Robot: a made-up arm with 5 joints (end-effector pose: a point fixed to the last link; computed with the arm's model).
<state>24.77 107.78 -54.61 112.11 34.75</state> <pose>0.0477 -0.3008 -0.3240 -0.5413 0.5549 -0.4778 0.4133</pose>
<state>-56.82 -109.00 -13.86 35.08 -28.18</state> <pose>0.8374 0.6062 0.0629 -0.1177 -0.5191 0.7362 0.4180</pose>
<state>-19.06 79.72 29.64 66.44 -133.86</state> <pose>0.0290 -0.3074 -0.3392 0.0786 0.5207 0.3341 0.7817</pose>
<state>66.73 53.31 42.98 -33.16 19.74</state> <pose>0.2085 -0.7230 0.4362 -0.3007 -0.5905 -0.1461 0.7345</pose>
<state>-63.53 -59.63 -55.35 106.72 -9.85</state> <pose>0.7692 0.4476 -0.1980 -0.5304 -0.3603 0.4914 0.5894</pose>
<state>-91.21 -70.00 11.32 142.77 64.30</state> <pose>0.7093 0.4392 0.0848 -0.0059 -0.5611 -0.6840 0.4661</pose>
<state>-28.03 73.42 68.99 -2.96 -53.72</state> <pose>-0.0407 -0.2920 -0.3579 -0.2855 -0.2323 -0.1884 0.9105</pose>
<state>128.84 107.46 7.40 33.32 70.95</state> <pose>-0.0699 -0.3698 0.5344 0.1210 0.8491 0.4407 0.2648</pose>
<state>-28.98 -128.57 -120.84 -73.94 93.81</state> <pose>0.7736 0.1672 -0.3266 -0.5979 0.1202 -0.3628 0.7046</pose>
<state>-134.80 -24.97 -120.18 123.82 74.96</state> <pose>0.4686 0.6801 0.2245 0.2659 -0.5768 0.1597 0.7557</pose>
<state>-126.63 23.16 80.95 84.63 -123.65</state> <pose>0.2928 0.3982 -0.1620 0.3493 0.0221 0.3847 0.8541</pose>
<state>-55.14 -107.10 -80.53 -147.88 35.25</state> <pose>0.6034 0.4145 -0.3341 0.3075 0.8418 0.0119 0.4434</pose>
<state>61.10 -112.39 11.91 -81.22 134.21</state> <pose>0.5695 -0.3710 -0.3642 -0.6328 0.4643 -0.3630 0.5023</pose>
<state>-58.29 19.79 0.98 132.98 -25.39</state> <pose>0.5094 0.1286 -0.3851 -0.5463 0.2992 0.1802 0.7613</pose>
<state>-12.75 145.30 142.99 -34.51 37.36</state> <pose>0.1121 0.2730 0.0058 -0.6424 -0.5707 -0.3752 0.3477</pose>
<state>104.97 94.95 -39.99 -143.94 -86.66</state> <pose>0.2250 -0.6974 0.4907 -0.1547 -0.8189 0.4996 0.2363</pose>
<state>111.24 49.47 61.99 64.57 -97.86</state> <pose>0.1459 -0.0017 0.6397 0.9472 -0.2170 0.2355 0.0142</pose>
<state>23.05 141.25 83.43 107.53 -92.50</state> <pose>0.1973 0.1181 -0.0939 -0.1131 0.5664 -0.8003 0.1610</pose>
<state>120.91 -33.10 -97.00 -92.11 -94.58</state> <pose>0.2876 -0.3609 0.8929 -0.2642 0.2523 -0.0902 0.9265</pose>
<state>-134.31 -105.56 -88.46 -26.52 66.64</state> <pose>0.8326 0.5304 0.4136 0.3965 0.0065 0.2253 0.8899</pose>
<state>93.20 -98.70 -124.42 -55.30 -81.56</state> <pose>0.8429 -0.4874 0.5616 -0.2308 0.8553 -0.3020 0.3520</pose>
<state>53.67 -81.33 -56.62 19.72 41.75</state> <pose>0.8674 -0.6059 -0.1039 -0.7867 0.2475 0.2896 0.4859</pose>
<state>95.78 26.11 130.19 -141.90 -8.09</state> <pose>0.3738 -0.1648 0.3703 -0.0036 0.3440 0.8501 0.3987</pose>
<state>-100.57 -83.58 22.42 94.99 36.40</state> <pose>0.7811 0.3661 0.1881 0.3529 -0.5451 -0.4467 0.6155</pose>
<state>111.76 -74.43 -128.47 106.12 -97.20</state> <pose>0.6876 -0.5487 0.6659 -0.4474 -0.5953 0.3204 0.5855</pose>
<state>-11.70 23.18 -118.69 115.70 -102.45</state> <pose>0.1805 -0.1742 -0.6578 -0.1828 -0.5152 -0.7906 0.2757</pose>
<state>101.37 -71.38 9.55 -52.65 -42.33</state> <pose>0.8802 -0.7209 0.2106 -0.0710 0.6187 0.4567 0.6353</pose>
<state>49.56 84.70 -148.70 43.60 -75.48</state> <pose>-0.1313 -0.3552 -0.3307 0.6673 0.3703 0.1995 0.6147</pose>
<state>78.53 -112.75 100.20 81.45 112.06</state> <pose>0.7342 -0.2380 -0.0597 0.2301 -0.4429 -0.2806 0.8198</pose>
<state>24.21 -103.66 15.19 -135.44 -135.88</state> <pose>0.5323 0.0676 -0.4722 -0.9094 0.2403 -0.3230 0.1044</pose>
